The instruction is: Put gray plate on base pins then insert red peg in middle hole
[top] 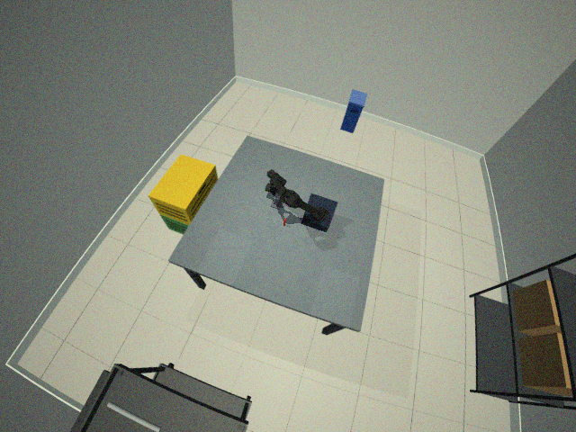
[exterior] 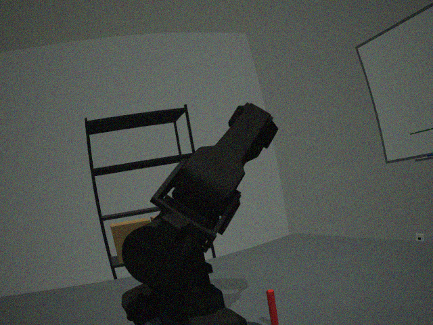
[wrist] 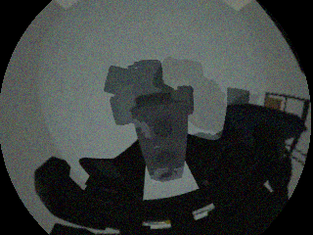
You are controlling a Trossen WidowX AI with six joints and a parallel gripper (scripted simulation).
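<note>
The gray base is 50 mm below my gripper tip. Also, from my gripper tip: gray plate (30 mm above); red peg (130 mm behind, 150 mm to the left, 20 mm below).
</note>
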